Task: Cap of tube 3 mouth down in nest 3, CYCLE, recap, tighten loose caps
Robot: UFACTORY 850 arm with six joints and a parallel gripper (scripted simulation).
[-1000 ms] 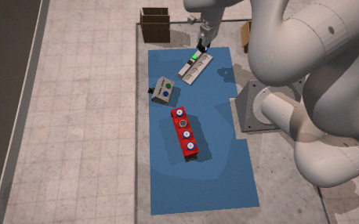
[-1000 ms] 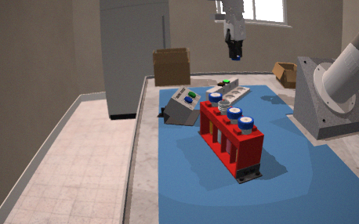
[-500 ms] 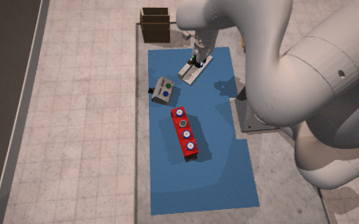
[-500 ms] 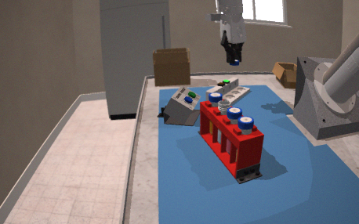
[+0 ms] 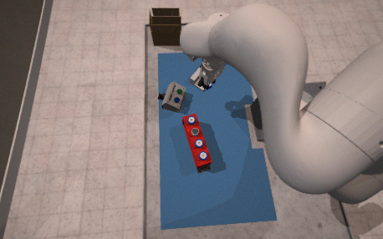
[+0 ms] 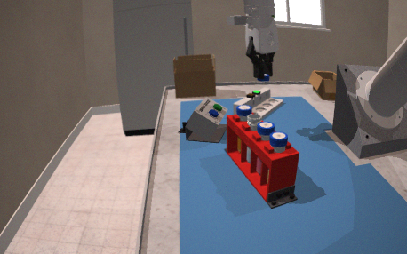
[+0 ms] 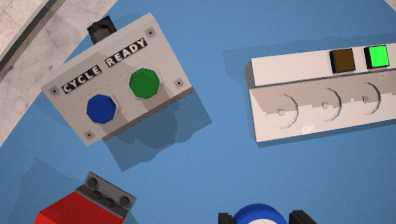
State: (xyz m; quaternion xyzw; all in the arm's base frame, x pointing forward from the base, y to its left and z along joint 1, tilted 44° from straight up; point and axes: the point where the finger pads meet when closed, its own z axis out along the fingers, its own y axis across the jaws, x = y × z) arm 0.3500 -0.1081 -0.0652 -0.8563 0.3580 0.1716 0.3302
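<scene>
Right now my hand is 150 mm to the right of the cap marked 4, 80 mm short of it and 60 mm above it. Round my hand: blue cap: 20 mm below; green key: 130 mm ahead, 110 mm below, 10 mm to the right; blue key: 140 mm ahead, 110 mm below, 30 mm to the left.
</scene>
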